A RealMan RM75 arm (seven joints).
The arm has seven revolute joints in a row. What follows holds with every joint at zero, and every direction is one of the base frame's.
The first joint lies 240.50 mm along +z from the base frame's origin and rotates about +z.
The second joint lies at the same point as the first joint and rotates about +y.
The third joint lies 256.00 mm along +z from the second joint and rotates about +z.
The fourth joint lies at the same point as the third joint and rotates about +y.
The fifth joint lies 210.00 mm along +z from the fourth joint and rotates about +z.
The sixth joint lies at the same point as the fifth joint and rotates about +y.
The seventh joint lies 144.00 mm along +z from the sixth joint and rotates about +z.
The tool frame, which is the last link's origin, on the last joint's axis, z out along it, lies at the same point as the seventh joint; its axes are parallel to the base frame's.
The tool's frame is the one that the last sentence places.
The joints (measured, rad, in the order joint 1, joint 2, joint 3, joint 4, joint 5, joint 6, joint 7), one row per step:
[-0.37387, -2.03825, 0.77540, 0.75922, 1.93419, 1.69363, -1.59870]
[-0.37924, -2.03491, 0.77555, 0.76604, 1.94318, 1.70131, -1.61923]
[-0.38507, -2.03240, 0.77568, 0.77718, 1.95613, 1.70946, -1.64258]
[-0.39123, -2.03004, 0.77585, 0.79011, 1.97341, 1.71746, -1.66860]
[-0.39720, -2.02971, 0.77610, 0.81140, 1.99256, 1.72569, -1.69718]
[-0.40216, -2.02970, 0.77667, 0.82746, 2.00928, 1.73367, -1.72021]
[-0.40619, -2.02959, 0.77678, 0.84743, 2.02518, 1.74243, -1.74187]
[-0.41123, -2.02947, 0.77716, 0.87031, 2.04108, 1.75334, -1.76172]
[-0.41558, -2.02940, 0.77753, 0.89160, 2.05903, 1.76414, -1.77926]
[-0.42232, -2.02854, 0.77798, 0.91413, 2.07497, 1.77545, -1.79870]
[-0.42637, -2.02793, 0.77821, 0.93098, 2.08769, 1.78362, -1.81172]
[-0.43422, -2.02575, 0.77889, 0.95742, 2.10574, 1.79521, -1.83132]
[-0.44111, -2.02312, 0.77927, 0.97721, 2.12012, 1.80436, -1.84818]
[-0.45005, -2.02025, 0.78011, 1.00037, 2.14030, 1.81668, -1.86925]
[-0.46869, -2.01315, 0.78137, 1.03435, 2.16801, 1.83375, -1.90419]
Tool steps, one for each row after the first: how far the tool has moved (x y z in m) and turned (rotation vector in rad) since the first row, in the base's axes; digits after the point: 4 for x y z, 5 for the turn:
[0.0011, 0.0010, 0.0016, -0.01439, 0.00392, 0.00538]
[0.0025, 0.0021, 0.0034, -0.03040, 0.01177, 0.01067]
[0.0036, 0.0031, 0.0050, -0.04874, 0.02362, 0.01802]
[0.0054, 0.0047, 0.0071, -0.06487, 0.03939, 0.02352]
[0.0069, 0.0055, 0.0084, -0.08019, 0.05225, 0.02846]
[0.0085, 0.0065, 0.0105, -0.09202, 0.06690, 0.03107]
[0.0108, 0.0076, 0.0130, -0.10289, 0.08327, 0.02889]
[0.0124, 0.0083, 0.0152, -0.11449, 0.10137, 0.02743]
[0.0150, 0.0099, 0.0180, -0.12452, 0.11910, 0.02458]
[0.0165, 0.0107, 0.0200, -0.13133, 0.13360, 0.02288]
[0.0193, 0.0128, 0.0238, -0.13882, 0.15709, 0.01864]
[0.0215, 0.0145, 0.0270, -0.14486, 0.17586, 0.01727]
[0.0240, 0.0163, 0.0305, -0.15491, 0.20012, 0.01701]
[0.0291, 0.0208, 0.0368, -0.16569, 0.23712, 0.01660]

